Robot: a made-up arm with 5 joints. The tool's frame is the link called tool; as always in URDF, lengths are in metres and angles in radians. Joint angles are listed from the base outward.
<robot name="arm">
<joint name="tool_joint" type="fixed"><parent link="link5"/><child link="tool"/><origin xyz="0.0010 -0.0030 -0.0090" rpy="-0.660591 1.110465 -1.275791"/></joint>
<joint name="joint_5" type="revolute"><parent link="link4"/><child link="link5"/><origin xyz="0.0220 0.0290 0.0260"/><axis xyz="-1 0 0"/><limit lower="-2.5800" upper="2.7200"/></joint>
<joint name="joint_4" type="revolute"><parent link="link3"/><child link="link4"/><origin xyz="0.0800 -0.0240 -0.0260"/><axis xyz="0 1 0"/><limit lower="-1.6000" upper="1.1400"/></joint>
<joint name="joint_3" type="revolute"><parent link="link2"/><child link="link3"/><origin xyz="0.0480 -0.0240 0.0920"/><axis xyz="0 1 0"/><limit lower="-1.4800" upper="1.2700"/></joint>
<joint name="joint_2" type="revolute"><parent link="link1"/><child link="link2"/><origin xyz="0.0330 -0.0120 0.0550"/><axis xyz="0 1 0"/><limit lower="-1.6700" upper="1.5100"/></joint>
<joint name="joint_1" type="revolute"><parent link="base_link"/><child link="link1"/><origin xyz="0.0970 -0.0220 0.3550"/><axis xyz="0 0 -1"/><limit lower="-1.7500" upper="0.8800"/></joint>
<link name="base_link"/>
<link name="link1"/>
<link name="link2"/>
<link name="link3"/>
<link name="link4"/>
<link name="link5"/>
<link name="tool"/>
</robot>
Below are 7 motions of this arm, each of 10 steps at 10 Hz.
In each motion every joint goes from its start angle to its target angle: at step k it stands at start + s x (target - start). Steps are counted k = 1, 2, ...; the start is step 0. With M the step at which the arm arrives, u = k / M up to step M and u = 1 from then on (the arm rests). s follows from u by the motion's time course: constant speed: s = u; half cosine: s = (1 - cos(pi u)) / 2; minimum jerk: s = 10 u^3 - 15 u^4 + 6 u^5.
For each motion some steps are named. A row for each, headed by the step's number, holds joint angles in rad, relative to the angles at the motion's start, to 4 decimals.
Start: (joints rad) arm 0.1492 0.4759 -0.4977 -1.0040 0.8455
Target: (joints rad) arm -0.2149 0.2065 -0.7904 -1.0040 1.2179
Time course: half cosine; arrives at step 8
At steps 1, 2, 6, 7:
1: -0.0139 -0.0103 -0.0111 0.0000 0.0142
2: -0.0533 -0.0395 -0.0429 0.0000 0.0545
6: -0.3108 -0.2299 -0.2498 0.0000 0.3179
7: -0.3502 -0.2591 -0.2816 0.0000 0.3582

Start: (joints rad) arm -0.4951 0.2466 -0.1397 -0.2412 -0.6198
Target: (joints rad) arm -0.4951 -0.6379 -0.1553 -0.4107 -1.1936
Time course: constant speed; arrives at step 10
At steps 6, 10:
6: 0.0000 -0.5307 -0.0094 -0.1017 -0.3443
10: 0.0000 -0.8845 -0.0156 -0.1695 -0.5738

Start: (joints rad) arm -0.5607 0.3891 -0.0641 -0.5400 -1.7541
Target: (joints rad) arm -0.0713 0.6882 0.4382 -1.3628 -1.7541
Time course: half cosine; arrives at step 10
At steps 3, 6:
3: 0.1009 0.0616 0.1035 -0.1696 0.0000
6: 0.3203 0.1958 0.3288 -0.5385 0.0000

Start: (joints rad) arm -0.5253 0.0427 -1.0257 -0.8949 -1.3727
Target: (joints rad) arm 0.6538 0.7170 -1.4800 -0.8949 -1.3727
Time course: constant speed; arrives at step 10
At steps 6, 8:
6: 0.7075 0.4046 -0.2726 0.0000 0.0000
8: 0.9433 0.5394 -0.3634 0.0000 0.0000

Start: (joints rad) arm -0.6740 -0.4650 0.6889 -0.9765 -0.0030
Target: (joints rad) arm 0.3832 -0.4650 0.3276 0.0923 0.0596
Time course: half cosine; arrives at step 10
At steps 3, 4, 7, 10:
3: 0.2179 0.0000 -0.0745 0.2203 0.0129
4: 0.3653 0.0000 -0.1248 0.3693 0.0216
7: 0.8393 0.0000 -0.2868 0.8485 0.0497
10: 1.0572 0.0000 -0.3613 1.0688 0.0626

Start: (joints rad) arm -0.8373 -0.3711 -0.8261 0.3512 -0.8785
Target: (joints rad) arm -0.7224 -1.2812 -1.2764 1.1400 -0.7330
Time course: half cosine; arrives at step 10
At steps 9, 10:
9: 0.1121 -0.8878 -0.4393 0.7695 0.1419
10: 0.1149 -0.9101 -0.4503 0.7888 0.1455

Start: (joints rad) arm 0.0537 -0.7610 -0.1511 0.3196 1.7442
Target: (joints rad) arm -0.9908 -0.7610 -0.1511 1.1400 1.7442
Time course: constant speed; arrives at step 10
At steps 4, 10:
4: -0.4178 0.0000 0.0000 0.3282 0.0000
10: -1.0445 0.0000 0.0000 0.8204 0.0000

